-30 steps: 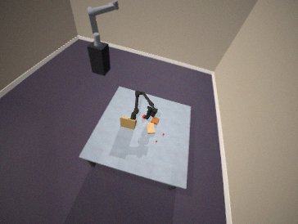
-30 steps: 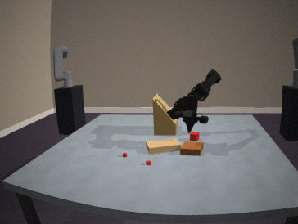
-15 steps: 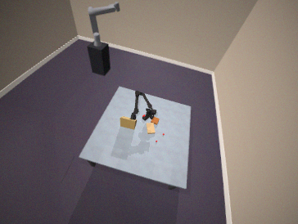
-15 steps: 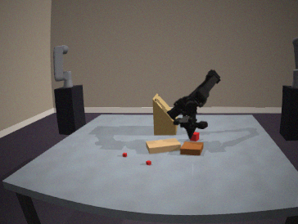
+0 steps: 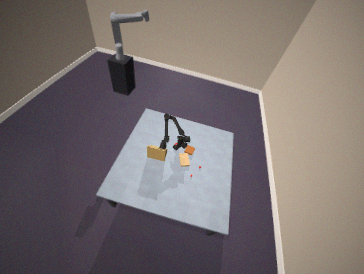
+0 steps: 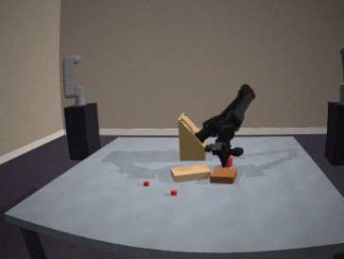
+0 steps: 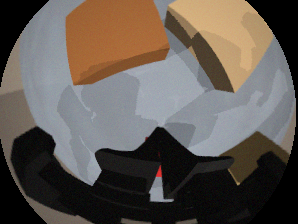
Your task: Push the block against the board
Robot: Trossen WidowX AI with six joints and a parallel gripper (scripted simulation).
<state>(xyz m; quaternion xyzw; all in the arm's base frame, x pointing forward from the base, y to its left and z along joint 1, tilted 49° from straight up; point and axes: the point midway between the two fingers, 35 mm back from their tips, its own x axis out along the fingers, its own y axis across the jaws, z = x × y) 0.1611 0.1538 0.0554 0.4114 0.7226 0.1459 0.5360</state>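
Now: gripper tip 140 mm to the left of the tan board, 110 mm short of it and 10 mm below it. Also, from my gripper tip: brown square block (130 mm ahead, 10 mm to the left, 10 mm above); red cube (40 mm behind, 10 mm to the left, 10 mm above).
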